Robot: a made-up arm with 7 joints.
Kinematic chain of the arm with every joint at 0, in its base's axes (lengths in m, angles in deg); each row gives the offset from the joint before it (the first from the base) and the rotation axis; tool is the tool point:
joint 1: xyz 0 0 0 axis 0 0.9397 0.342
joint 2: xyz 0 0 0 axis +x
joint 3: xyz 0 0 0 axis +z
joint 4: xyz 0.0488 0 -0.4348 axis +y
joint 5: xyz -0.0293 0 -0.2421 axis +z
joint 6: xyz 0 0 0 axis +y
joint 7: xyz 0 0 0 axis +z
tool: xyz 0 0 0
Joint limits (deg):
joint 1: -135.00..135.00
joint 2: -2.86..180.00
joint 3: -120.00..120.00
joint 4: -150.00..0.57
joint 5: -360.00..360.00
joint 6: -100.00..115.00
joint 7: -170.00..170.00
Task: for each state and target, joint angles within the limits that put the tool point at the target. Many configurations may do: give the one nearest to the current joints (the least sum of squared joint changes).
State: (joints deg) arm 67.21 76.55 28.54 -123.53 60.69 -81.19 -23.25
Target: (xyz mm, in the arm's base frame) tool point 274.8 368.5 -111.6
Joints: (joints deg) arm 87.66 128.75 32.14 -110.61 60.69 -81.19 -23.25
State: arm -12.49 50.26 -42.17 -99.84 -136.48 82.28 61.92
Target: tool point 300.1 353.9 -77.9
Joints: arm -12.77 90.26 -28.83 -111.26 -136.48 82.28 61.92
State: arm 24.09 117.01 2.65 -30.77 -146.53 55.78 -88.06
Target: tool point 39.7 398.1 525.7
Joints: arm -24.73 134.64 14.90 -42.92 -146.53 55.78 -88.06
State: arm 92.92 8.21 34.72 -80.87 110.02 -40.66 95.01
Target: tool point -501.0 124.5 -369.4
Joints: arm 71.06 7.61 30.16 -57.86 110.02 -40.66 95.01
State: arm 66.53 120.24 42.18 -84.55 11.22 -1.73 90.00
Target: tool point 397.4 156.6 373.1
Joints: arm 37.10 142.88 61.24 -83.94 11.22 -1.73 90.00
